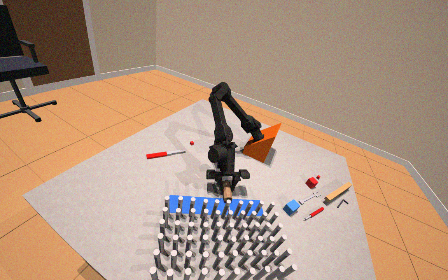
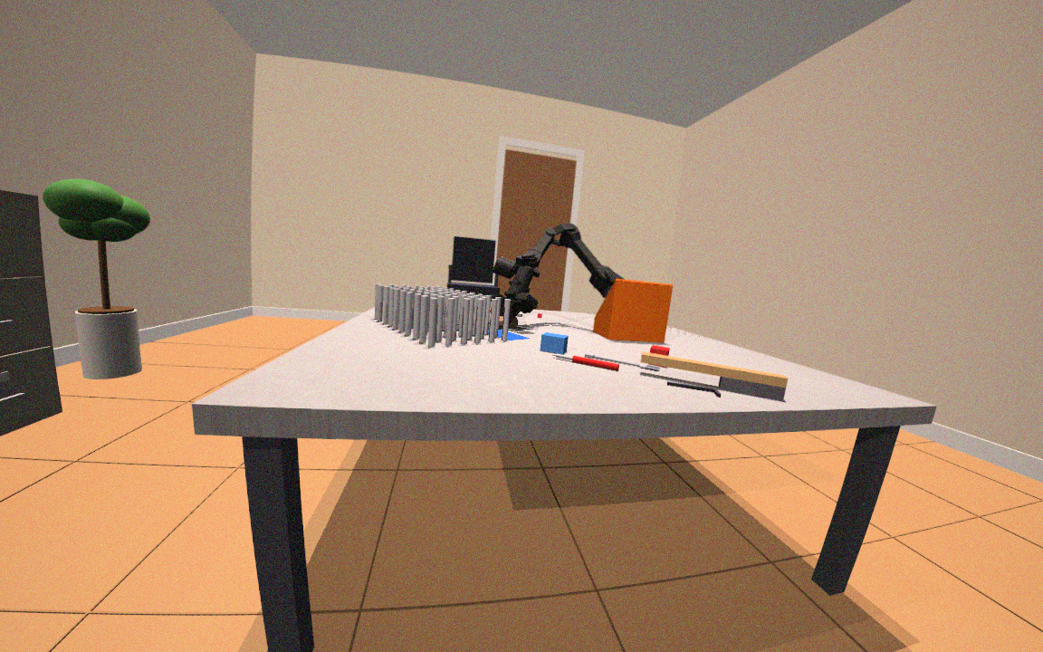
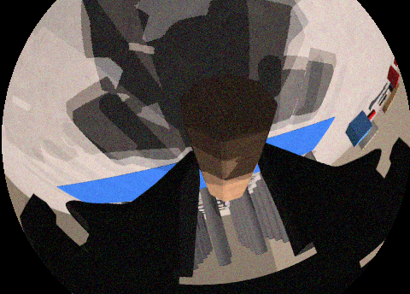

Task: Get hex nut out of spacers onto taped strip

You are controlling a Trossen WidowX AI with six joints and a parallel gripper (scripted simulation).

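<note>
Right now my gripper tip is 70 mm short of the blue taped strip, 20 mm to the left of it and 10 mm above it. Also, from my gripper tip: blue cube: 300 mm to the left, 50 mm behind, 10 mm above; red screwdriver: 400 mm to the left, 60 mm behind, 10 mm below; hook tool: 90 mm ahead, 40 mm to the left.
</note>
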